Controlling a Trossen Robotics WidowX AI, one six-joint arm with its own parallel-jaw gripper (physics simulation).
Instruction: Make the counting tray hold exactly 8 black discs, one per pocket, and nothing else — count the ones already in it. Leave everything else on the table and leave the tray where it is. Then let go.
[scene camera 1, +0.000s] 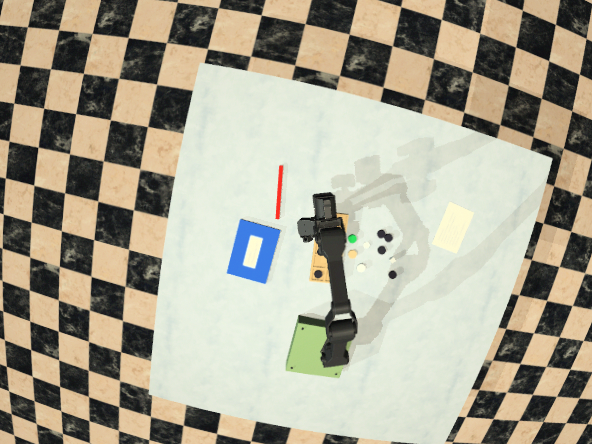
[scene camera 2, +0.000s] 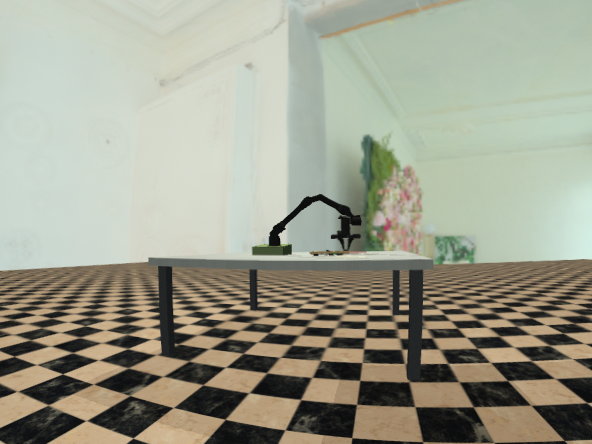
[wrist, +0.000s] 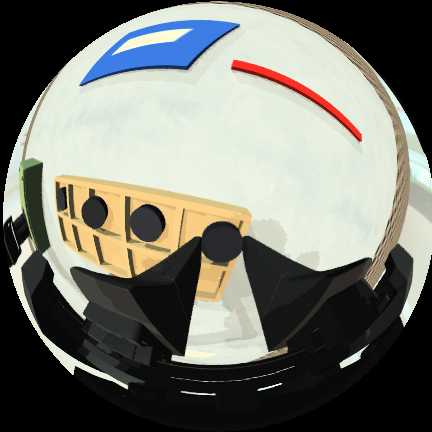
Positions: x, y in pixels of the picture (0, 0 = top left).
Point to a tan counting tray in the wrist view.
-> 113, 246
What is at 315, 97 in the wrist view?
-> A red stick.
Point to the gripper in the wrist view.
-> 221, 241
